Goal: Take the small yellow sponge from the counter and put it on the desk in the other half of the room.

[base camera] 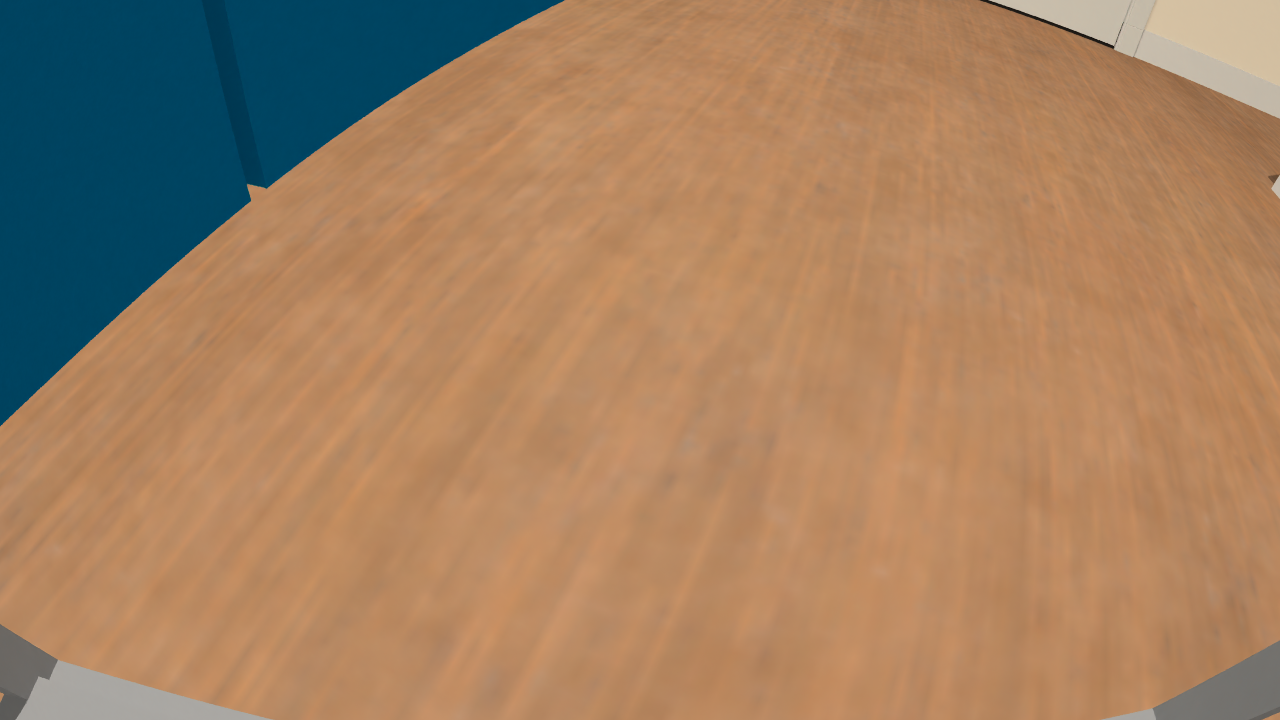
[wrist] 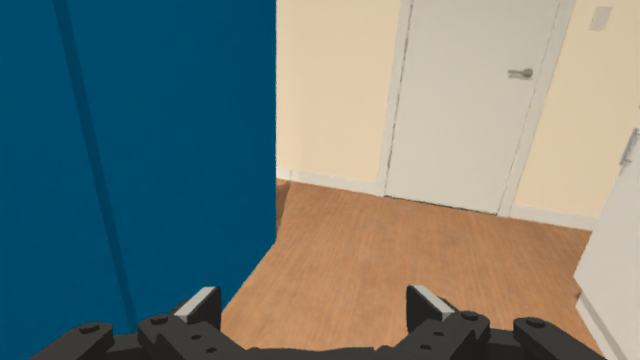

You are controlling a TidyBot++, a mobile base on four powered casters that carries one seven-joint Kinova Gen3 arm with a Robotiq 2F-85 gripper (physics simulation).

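Places are measured from the arm's base along level axes (x ahead, y left, z up), in centimetres.
Pixels of known places: gripper, between the fingertips: [wrist: 314,307].
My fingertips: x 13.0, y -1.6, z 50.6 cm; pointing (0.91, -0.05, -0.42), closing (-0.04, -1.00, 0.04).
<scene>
Behind a point stands the place of what it marks.
My gripper [wrist: 314,307] {x 13.0, y -1.6, z 50.6 cm} is open, with its two fingertips wide apart at the bottom of the wrist view and nothing between them. The white cabinet [wrist: 612,240] {x 92.7, y -117.5, z 1.6 cm} under the counter shows in part at the right edge of the wrist view, with a grey handle; its top is out of view. The small yellow sponge and the desk do not show in either view.
A tall blue partition [base camera: 107,179] [wrist: 190,125] stands close on the left. A white door [wrist: 460,100] {x 198.9, y -103.6, z 33.7 cm} with a lever handle is set in the cream wall [wrist: 335,90] {x 228.6, y -28.9, z 32.2 cm} at the back. Wood floor [base camera: 671,358] {x 45.4, y -3.4, z -39.6 cm} [wrist: 350,260] {x 136.3, y -31.2, z -39.6 cm} lies between the partition and the cabinet.
</scene>
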